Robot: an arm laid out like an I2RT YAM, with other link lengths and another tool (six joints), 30 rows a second.
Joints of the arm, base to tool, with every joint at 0 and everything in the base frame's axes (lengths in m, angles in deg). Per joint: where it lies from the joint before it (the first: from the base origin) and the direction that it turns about. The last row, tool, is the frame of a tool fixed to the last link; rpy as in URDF.
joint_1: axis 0 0 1 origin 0 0 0.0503
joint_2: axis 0 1 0 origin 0.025 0.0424 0.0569
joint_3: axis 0 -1 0 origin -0.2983 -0.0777 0
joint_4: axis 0 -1 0 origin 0.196 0.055 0.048
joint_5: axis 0 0 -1 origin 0.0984 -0.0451 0.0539
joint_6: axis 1 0 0 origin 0.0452 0 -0.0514
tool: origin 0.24 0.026 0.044 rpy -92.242 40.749 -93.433
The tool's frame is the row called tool.
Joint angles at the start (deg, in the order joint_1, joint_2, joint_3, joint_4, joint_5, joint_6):
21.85 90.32 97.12 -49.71 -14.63 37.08
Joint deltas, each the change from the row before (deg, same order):
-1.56 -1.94 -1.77 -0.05 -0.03 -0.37
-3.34 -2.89 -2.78 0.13 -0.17 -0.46
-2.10 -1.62 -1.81 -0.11 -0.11 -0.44
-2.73 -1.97 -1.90 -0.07 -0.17 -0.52
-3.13 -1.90 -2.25 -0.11 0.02 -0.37
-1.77 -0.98 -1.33 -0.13 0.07 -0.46
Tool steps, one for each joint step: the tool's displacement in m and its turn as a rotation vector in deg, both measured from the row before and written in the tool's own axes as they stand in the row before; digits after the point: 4 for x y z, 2 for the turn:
0.0080 -0.0100 -0.0103 1.14 -0.14 0.68
0.0138 -0.0224 -0.0163 2.33 -0.29 1.78
0.0113 -0.0135 -0.0078 1.37 0.25 1.08
0.0115 -0.0174 -0.0109 1.83 -0.04 1.36
0.0160 -0.0207 -0.0092 2.18 0.45 1.91
0.0103 -0.0115 -0.0039 1.23 0.48 0.90

